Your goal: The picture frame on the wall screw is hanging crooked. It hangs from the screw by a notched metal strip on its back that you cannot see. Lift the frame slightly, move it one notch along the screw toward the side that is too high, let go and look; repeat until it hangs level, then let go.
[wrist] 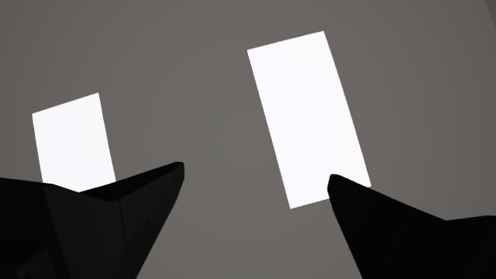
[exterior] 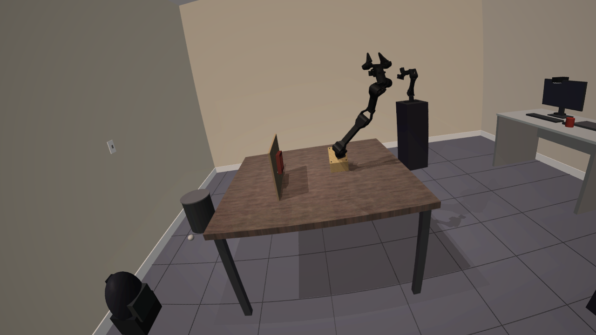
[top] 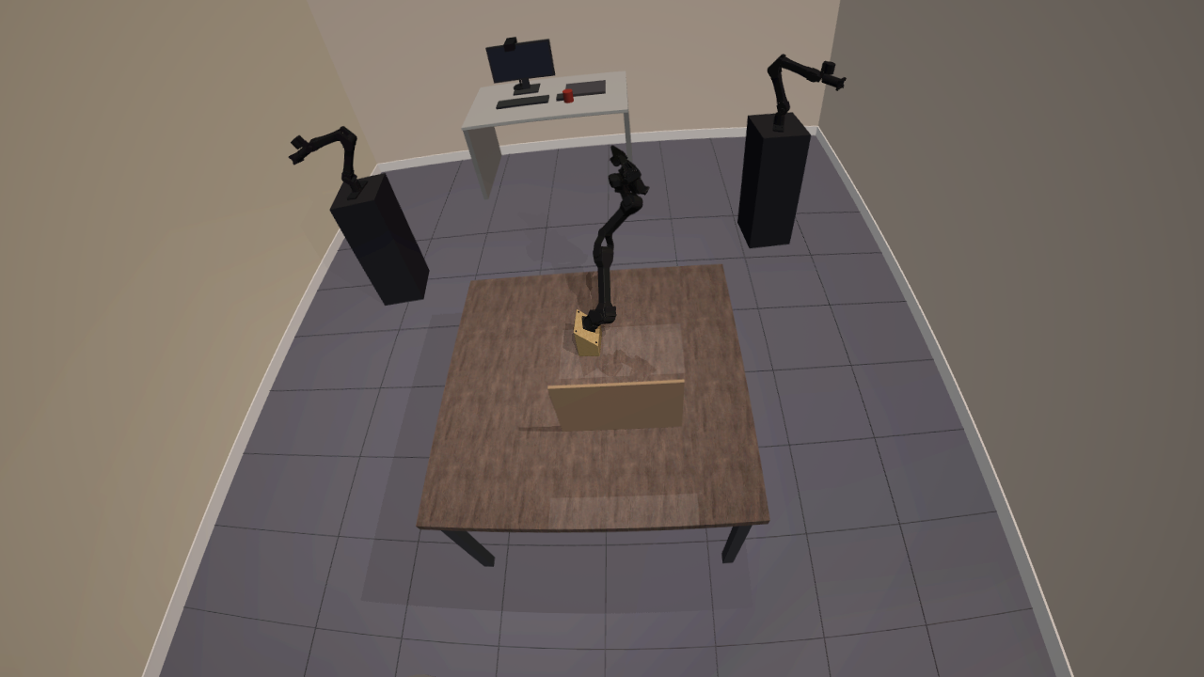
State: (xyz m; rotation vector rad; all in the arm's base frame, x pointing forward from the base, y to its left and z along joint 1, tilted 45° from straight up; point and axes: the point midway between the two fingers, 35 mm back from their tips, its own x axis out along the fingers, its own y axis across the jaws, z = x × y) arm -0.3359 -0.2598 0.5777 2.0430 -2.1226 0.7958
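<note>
My gripper tip is 670 mm short of the picture frame, 120 mm to the left of it and 620 mm above it. From my gripper tip the other things lie so: tan wall panel 680 mm ahead, 120 mm to the right, 640 mm below.
</note>
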